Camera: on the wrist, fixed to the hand. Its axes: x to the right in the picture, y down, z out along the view.
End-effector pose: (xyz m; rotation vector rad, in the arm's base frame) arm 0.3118 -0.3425 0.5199 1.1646 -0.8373 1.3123
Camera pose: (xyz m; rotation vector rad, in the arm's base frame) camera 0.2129 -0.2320 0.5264 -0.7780 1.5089 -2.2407
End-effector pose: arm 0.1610 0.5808 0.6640 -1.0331 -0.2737 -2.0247
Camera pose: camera 0.1500 0.4512 0.5925 -0.7344 -0.0245 -0.3629
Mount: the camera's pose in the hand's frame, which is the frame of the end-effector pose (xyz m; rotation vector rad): 0.0244 0.0857 -0.1187 0.4954 -0.2707 1.5775
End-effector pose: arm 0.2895 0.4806 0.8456 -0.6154 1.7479 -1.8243
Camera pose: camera 0.1991 0.5525 0.7524 0.6011 0.8911 -0.8218
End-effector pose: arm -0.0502 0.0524 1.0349 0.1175 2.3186 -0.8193
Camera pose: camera -0.1112 0.1874 1.0435 1.6334 1.0788 -0.4214
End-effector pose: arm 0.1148 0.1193 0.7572 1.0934 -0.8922 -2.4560
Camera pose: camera 0.1899 -0.0073 0.7382 -0.0738 -1.5930 -1.0350
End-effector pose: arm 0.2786 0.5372 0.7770 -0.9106 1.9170 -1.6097
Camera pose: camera 0.1607 0.6056 0.7182 0.5480 1.1971 -0.7521
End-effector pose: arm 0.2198 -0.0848 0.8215 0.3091 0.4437 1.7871
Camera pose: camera 0.0882 -0.0961 0.7539 -1.2832 -0.3809 -2.5134
